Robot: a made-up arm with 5 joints.
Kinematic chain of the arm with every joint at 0, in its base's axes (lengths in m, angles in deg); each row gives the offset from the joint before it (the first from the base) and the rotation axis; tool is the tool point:
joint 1: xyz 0 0 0.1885 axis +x
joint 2: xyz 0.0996 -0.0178 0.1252 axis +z
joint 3: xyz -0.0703 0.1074 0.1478 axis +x
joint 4: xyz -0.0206 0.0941 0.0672 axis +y
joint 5: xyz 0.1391 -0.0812 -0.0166 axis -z
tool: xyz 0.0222 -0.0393 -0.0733
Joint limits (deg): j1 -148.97..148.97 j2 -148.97..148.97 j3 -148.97..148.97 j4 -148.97..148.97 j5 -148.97..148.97
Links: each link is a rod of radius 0.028 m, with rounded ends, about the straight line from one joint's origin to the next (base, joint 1, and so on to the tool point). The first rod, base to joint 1, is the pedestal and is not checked.
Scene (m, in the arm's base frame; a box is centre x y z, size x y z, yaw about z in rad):
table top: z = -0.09
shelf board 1: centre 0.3 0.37 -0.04 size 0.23 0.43 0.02 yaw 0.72
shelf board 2: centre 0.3 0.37 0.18 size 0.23 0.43 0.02 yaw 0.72
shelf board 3: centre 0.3 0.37 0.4 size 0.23 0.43 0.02 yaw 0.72
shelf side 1: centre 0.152 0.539 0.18 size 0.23 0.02 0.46 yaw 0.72
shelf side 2: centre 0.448 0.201 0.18 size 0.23 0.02 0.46 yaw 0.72
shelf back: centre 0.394 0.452 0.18 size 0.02 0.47 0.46 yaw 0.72
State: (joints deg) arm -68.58 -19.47 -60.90 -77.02 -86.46
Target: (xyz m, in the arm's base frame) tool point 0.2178 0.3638 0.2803
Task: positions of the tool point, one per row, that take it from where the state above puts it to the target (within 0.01 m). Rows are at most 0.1 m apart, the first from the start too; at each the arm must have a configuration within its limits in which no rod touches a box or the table.
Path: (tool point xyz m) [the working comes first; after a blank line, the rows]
Joints at the target: -37.65 -6.39 -68.41 -51.78 -91.72
Straight joint move there: touches shelf board 2.

1: 0.2034 0.3978 0.0503
2: 0.1614 0.3654 0.0447
3: 0.1201 0.3292 0.0506
4: 0.0846 0.2899 0.0668
5: 0.0966 0.3057 0.1388
6: 0.1047 0.2983 0.2127
7: 0.1087 0.2682 0.2803
8: 0.1386 0.3036 0.2684
9: 0.1762 0.3364 0.2679
10: 0.2178 0.3638 0.2803

